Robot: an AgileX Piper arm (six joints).
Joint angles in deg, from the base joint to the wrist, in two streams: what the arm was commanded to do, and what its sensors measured. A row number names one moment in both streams.
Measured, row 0:
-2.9 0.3 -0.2 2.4 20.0 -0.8
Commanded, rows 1 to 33:
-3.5 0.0 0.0 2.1 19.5 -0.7
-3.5 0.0 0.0 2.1 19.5 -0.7
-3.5 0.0 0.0 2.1 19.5 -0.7
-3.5 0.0 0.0 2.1 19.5 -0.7
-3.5 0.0 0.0 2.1 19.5 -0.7
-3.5 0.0 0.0 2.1 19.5 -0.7
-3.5 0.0 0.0 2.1 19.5 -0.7
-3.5 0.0 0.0 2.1 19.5 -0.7
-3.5 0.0 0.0 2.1 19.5 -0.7
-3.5 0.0 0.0 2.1 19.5 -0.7
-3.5 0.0 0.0 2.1 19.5 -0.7
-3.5 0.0 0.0 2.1 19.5 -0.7
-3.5 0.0 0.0 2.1 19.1 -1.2
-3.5 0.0 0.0 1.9 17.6 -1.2
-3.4 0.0 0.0 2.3 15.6 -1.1
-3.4 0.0 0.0 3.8 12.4 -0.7
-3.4 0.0 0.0 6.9 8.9 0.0
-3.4 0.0 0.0 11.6 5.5 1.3
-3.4 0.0 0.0 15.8 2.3 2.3
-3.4 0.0 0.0 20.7 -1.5 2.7
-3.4 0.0 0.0 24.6 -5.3 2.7
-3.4 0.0 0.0 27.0 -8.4 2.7
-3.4 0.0 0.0 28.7 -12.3 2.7
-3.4 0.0 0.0 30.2 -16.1 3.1
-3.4 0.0 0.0 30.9 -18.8 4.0
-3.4 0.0 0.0 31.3 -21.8 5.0
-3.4 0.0 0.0 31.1 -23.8 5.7
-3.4 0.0 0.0 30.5 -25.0 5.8
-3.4 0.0 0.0 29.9 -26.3 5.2
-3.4 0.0 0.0 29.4 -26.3 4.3
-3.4 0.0 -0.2 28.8 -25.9 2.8
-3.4 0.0 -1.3 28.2 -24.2 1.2
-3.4 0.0 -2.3 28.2 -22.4 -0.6
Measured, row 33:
-2.9 0.3 -0.2 29.7 -24.3 4.1
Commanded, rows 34 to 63:
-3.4 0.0 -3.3 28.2 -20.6 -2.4
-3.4 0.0 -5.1 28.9 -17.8 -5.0
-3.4 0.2 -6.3 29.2 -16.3 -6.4
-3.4 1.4 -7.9 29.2 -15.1 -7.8
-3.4 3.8 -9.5 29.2 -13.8 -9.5
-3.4 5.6 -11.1 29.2 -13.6 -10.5
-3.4 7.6 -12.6 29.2 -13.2 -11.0
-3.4 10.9 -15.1 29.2 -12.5 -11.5
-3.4 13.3 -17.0 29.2 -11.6 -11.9
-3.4 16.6 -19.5 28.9 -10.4 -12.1
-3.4 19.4 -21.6 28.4 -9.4 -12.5
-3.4 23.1 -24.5 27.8 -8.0 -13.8
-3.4 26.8 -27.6 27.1 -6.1 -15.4
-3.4 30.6 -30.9 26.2 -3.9 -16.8
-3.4 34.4 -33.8 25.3 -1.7 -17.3
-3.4 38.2 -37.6 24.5 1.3 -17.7
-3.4 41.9 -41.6 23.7 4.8 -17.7
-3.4 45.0 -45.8 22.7 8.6 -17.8
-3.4 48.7 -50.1 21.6 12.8 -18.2
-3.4 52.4 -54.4 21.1 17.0 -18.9
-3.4 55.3 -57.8 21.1 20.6 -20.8
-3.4 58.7 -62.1 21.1 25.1 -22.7
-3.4 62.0 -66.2 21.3 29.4 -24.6
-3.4 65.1 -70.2 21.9 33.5 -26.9
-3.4 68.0 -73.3 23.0 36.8 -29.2
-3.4 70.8 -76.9 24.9 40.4 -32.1
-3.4 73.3 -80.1 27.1 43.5 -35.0
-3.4 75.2 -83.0 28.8 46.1 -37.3
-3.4 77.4 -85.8 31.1 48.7 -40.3
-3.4 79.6 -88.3 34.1 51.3 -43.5
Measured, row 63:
-2.9 72.2 -78.5 26.3 40.0 -32.6
